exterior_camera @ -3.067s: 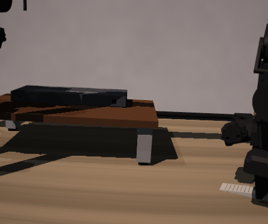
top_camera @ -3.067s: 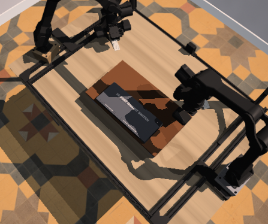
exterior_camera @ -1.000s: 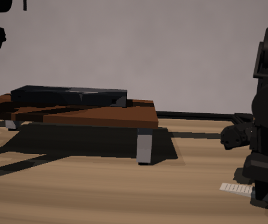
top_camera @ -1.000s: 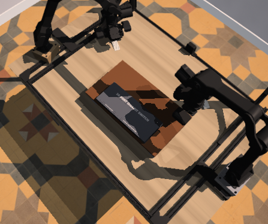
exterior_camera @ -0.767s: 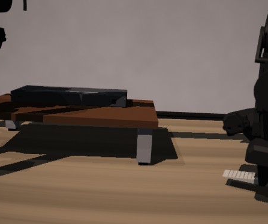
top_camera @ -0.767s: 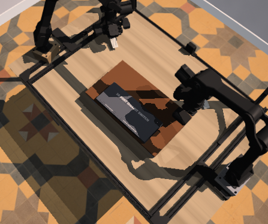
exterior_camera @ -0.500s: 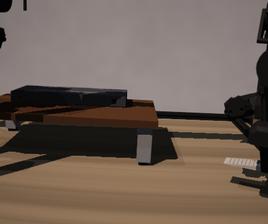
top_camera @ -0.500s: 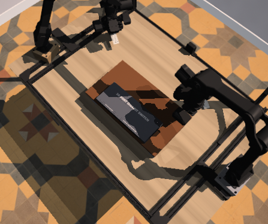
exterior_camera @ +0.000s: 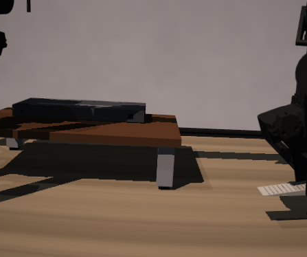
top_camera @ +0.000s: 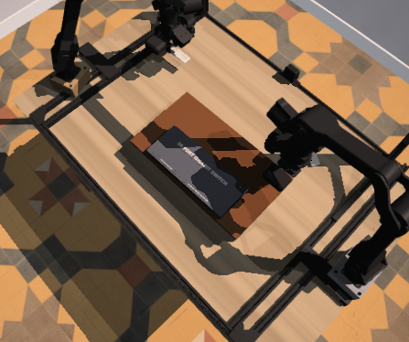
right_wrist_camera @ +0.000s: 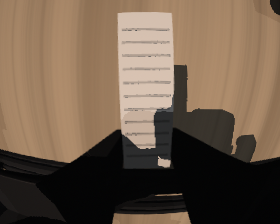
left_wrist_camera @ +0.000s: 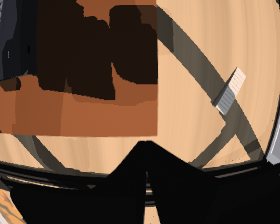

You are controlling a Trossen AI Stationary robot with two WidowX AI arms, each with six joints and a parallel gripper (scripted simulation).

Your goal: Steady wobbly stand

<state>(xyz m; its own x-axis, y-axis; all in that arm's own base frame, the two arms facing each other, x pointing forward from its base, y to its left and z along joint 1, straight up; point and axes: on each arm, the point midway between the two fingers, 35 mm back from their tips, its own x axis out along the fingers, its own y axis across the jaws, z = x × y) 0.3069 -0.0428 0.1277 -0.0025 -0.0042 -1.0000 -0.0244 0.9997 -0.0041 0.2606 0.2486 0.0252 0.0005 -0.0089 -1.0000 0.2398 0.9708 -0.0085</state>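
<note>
Now: the white wedge 3 cm to the left of my right hand and 3 cm below it. The rest, counted from my right hand: stand: 27 cm ahead, 37 cm to the left, 4 cm below; then network switch: 33 cm ahead, 36 cm to the left, 2 cm above.
</note>
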